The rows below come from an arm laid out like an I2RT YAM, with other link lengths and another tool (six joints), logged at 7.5 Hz.
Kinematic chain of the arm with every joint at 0, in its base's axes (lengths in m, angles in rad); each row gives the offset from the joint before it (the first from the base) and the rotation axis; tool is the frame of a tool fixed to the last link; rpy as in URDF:
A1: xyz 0 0 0.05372 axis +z
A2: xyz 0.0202 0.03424 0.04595 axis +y
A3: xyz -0.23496 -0.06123 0 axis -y
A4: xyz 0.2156 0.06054 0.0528 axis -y
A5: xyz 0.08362 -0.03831 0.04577 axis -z
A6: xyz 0.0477 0 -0.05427 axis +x
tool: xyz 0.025 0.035 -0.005 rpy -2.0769 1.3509 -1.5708
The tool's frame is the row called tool.
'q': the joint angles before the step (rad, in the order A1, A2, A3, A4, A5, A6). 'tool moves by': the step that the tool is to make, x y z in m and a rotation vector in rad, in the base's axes. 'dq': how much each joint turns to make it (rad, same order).
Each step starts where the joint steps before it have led.
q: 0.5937, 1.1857, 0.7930, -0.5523, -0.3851, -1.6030
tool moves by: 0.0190, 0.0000, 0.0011, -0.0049, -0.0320, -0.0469
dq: -0.0401, 0.0567, 0.0369, 0.0412, 0.0213, -0.0078
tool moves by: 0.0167, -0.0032, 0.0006, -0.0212, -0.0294, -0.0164
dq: -0.0397, 0.0535, 0.0410, 0.0126, 0.0124, -0.0412
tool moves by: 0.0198, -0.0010, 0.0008, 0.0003, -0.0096, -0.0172
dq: -0.0426, 0.0738, 0.0585, 0.0154, -0.0119, -0.0244
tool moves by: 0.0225, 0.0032, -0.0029, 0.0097, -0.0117, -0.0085
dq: -0.0294, 0.0919, 0.0599, 0.0412, -0.0155, -0.0155
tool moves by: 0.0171, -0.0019, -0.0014, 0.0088, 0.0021, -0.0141
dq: -0.0352, 0.0659, 0.0536, 0.0093, -0.0199, -0.0122
